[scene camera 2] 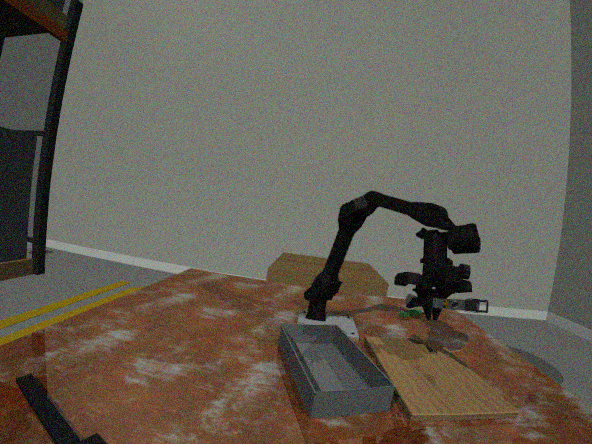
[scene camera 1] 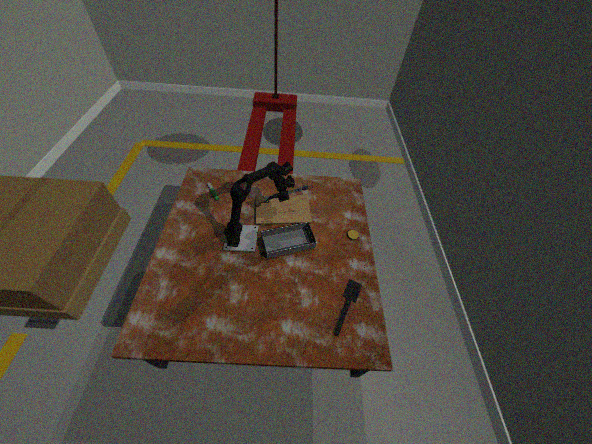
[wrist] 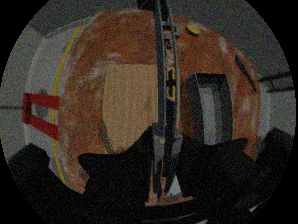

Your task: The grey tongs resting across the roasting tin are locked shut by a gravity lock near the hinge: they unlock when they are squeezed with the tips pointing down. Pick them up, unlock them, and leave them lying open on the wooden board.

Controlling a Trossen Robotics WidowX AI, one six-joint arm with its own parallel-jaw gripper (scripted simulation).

same spot on wooden board: (wrist: pixel 129 105) = (scene camera 1: pixel 289 204)
